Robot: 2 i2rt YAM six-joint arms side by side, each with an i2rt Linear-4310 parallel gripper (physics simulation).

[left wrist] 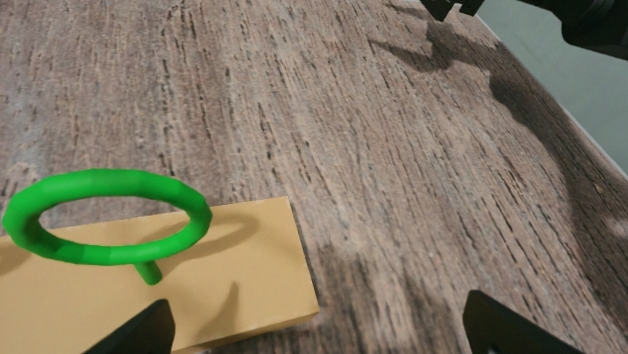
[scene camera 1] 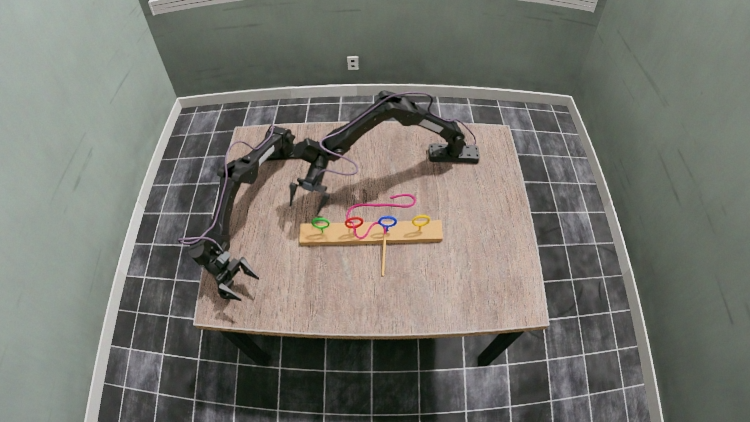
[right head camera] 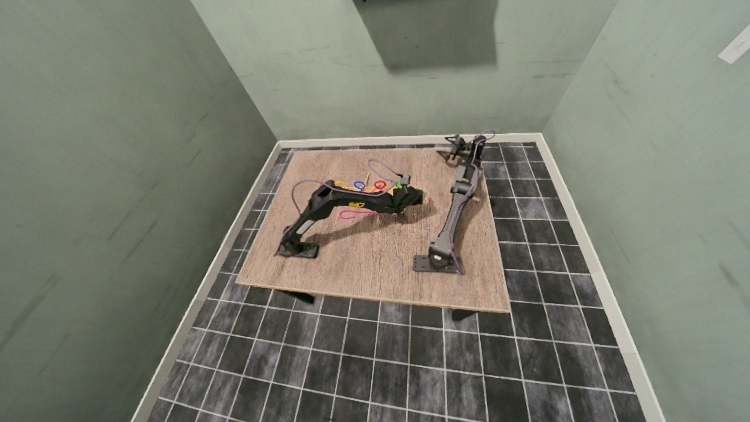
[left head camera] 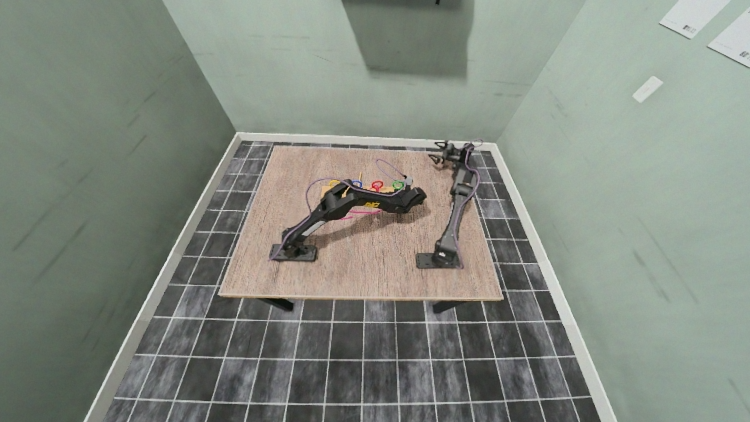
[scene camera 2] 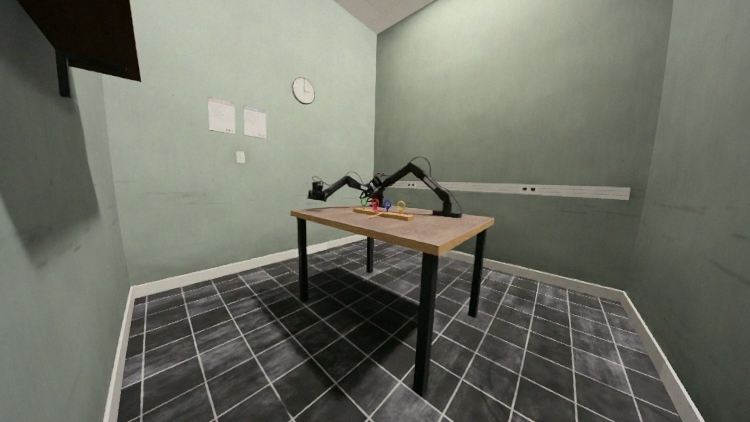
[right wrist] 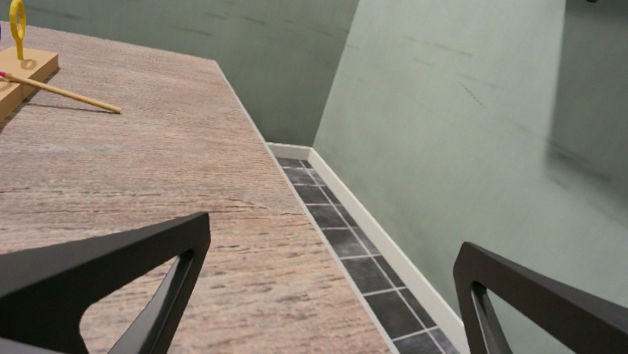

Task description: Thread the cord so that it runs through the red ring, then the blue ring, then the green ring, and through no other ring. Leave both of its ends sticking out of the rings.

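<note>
The pink cord (scene camera 1: 378, 204) (left head camera: 367, 212) has a loose loop behind the board in scene camera 1. It appears to run through the red ring (scene camera 1: 362, 222), dip over the board, and pass through the blue ring (scene camera 1: 395, 221). Its stiff tan end (scene camera 1: 383, 259) (right wrist: 70, 93) sticks out over the board's front edge. The green ring (scene camera 1: 320, 227) (left wrist: 110, 182) has no cord through it. My left gripper (scene camera 1: 306, 208) (left wrist: 319, 308) is open and empty, just above and behind the green ring. My right gripper (scene camera 1: 248, 288) (right wrist: 333, 242) is open and empty, off to the board's left in scene camera 1.
The yellow ring (scene camera 1: 429, 220) (right wrist: 13, 20) stands at the board's other end, beyond the blue ring. All the rings stand on the wooden board (scene camera 1: 432, 233) (left wrist: 260, 270). My left arm reaches across above the table (scene camera 1: 461, 283), between its base and the board.
</note>
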